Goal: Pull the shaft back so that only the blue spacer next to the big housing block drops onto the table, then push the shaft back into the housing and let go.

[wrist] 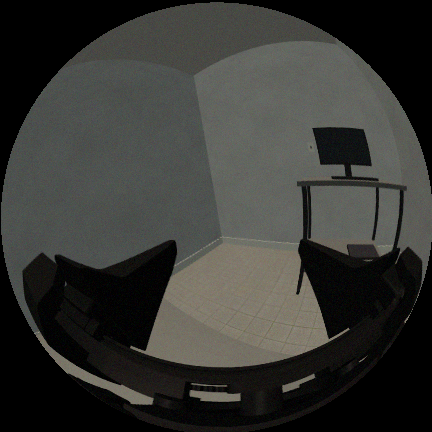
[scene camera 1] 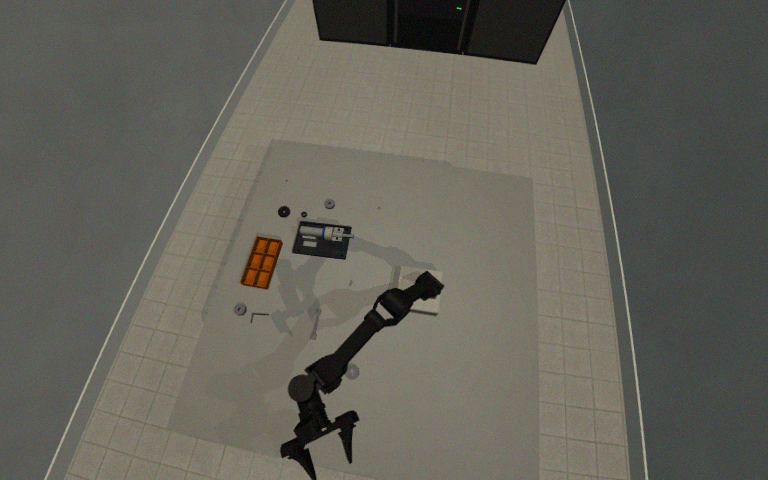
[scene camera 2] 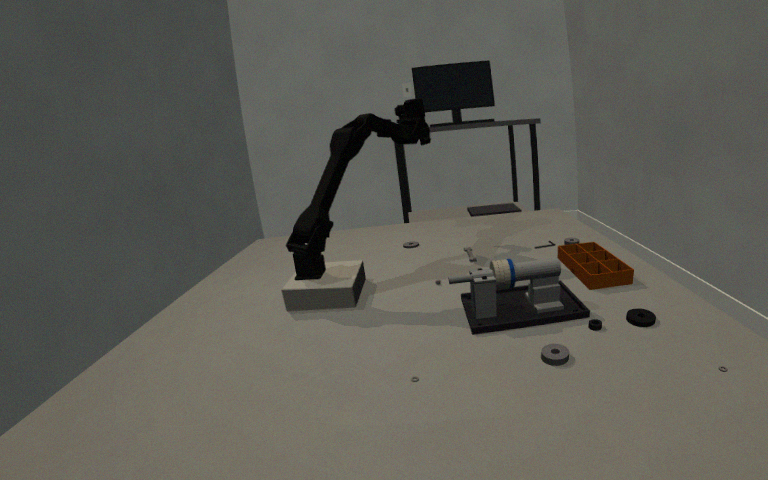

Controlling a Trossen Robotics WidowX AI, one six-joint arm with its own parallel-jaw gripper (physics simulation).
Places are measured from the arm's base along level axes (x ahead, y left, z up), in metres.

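Pixels of known places: gripper, fingertip midpoint: (wrist: 240, 246) (scene camera 1: 333, 472); arm's base, origin of the base link: (scene camera 1: 428, 289) (scene camera 2: 310, 274).
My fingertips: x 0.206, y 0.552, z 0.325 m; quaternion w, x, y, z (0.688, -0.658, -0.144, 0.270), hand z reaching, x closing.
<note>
Ahead of a thing's pixels: the offset from my fingertips to its top centre. "spot": to the spot under its first point.
A grey cylinder (scene camera 1: 310, 230) (scene camera 2: 538, 269) lies level on a raised grey mount on a dark base plate (scene camera 1: 320, 253) (scene camera 2: 512, 324). The blue spacer (scene camera 1: 323, 232) (scene camera 2: 510, 273) sits against the cylinder's end. Cream spacers (scene camera 1: 329, 233) (scene camera 2: 499, 273) sit beside it, between it and an upright grey block (scene camera 1: 338, 233) (scene camera 2: 484, 298). The thin grey shaft end {spot: 0.132 m ahead, 0.716 m right, 0.296 m down} (scene camera 1: 349, 236) (scene camera 2: 459, 279) sticks out past that block. My gripper (scene camera 1: 333, 469) (scene camera 2: 417, 121) (wrist: 240, 246) is open and empty, high up and far from the assembly, facing a wall corner and the floor.
An orange divided tray {0.485 m ahead, 0.576 m right, 0.346 m down} (scene camera 1: 276, 260) (scene camera 2: 611, 280) stands near the base plate. A black disc {0.466 m ahead, 0.829 m right, 0.372 m down} (scene camera 1: 280, 211) (scene camera 2: 631, 318), a grey ring {0.268 m ahead, 0.897 m right, 0.369 m down} (scene camera 1: 326, 204) (scene camera 2: 555, 358), a wrench {0.205 m ahead, 0.367 m right, 0.374 m down} (scene camera 1: 314, 325) (scene camera 2: 469, 254) and a hex key {0.430 m ahead, 0.352 m right, 0.377 m down} (scene camera 1: 259, 314) (scene camera 2: 544, 246) lie around. A monitor (scene camera 2: 453, 86) (wrist: 342, 146) stands behind.
</note>
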